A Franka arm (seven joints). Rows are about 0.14 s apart.
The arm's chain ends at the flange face. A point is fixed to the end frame.
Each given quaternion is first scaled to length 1.
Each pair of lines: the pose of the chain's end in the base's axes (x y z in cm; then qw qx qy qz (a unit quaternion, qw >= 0)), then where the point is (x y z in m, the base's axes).
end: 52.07 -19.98 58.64 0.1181 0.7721 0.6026 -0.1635
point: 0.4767 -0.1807 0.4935
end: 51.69 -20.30 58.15 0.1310 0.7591 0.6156 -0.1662
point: 0.4726 -0.1877 0.4880
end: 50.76 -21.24 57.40 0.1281 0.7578 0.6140 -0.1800
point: 0.4611 -0.1981 0.4814
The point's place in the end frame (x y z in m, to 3 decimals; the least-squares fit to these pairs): 0.044 -0.046 0.083
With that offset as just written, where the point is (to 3 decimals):
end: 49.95 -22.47 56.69 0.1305 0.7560 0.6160 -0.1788
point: 0.453 -0.211 0.474
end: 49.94 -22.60 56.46 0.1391 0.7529 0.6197 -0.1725
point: 0.455 -0.213 0.471
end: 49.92 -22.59 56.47 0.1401 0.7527 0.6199 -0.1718
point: 0.455 -0.213 0.471
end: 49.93 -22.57 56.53 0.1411 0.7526 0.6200 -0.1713
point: 0.455 -0.213 0.471
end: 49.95 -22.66 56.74 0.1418 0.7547 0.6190 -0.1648
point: 0.456 -0.213 0.473
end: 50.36 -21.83 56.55 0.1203 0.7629 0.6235 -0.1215
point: 0.464 -0.197 0.471
